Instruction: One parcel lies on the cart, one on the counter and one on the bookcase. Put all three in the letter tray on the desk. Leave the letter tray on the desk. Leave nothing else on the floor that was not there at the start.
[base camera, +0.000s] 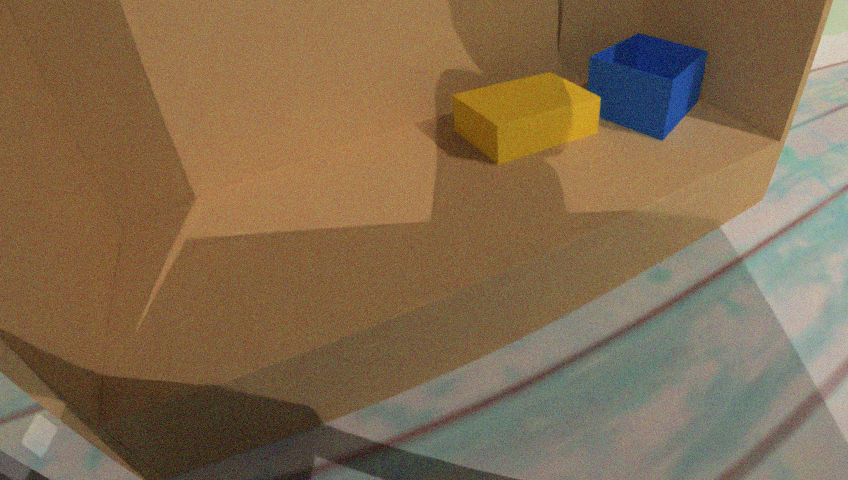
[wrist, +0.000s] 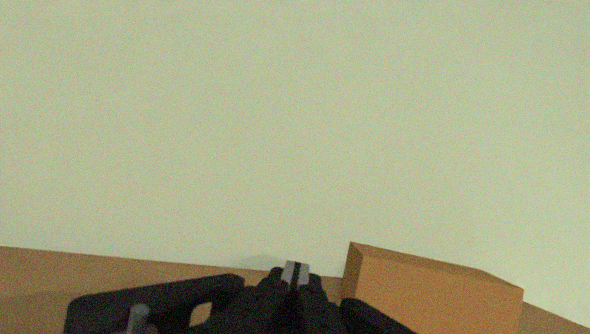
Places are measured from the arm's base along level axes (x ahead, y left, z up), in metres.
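Pixels of known places: gripper, fingertip midpoint: (wrist: 295, 278).
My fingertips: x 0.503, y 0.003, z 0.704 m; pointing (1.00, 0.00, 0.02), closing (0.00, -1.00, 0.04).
Ahead of a thing's pixels: the offset from my fingertips to its top centre. Level surfaces: height alone.
An orange-brown box, which looks like the parcel @[0.091 m ahead, 0.111 m right, 0.011 m up] (wrist: 440, 295), stands on a wooden surface at the lower right of the wrist view, in front of a pale wall. The wooden surface looks like the top of the bookcase (wrist: 45, 275) (base camera: 333, 309), whose low shelf shows in the base camera view. My gripper (wrist: 295, 278) is shut and empty, its fingertips together to the left of the parcel. The near lower part of the parcel is cut off by the view's edge and partly hidden by the gripper. The letter tray, desk, cart and counter do not show.
A yellow block @[0.068 m ahead, 0.082 m right, 0.956 m down] (base camera: 523, 118) and an open blue box @[0.133 m ahead, 0.259 m right, 0.926 m down] (base camera: 639, 89) stand side by side on the bookcase's low shelf, near its right side panel. A patterned floor @[1.101 m down] (base camera: 595, 380) runs along the bookcase's front. The pale wall (wrist: 295, 125) rises behind the wooden top.
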